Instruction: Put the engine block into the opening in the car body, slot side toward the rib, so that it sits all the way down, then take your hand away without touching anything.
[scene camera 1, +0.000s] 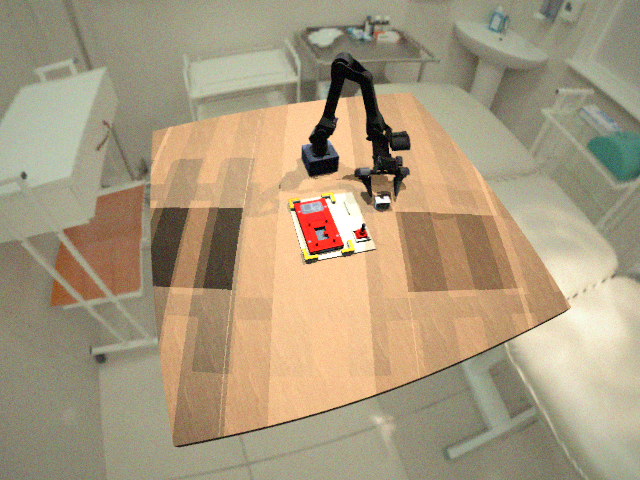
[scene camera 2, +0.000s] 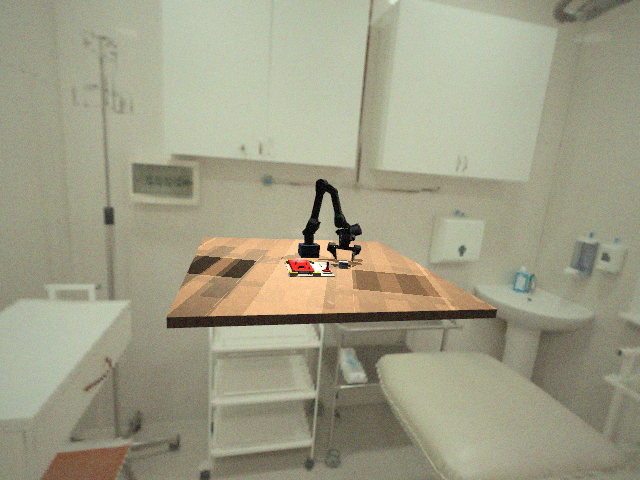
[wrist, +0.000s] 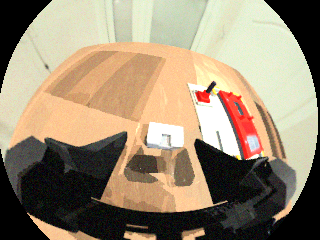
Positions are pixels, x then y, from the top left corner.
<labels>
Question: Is the gripper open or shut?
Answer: Open.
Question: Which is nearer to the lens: the red car body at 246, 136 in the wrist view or the engine block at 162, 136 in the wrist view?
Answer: The engine block.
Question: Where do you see the gripper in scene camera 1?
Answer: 383, 197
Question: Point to the gripper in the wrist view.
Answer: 162, 138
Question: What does the gripper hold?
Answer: Nothing.
</labels>
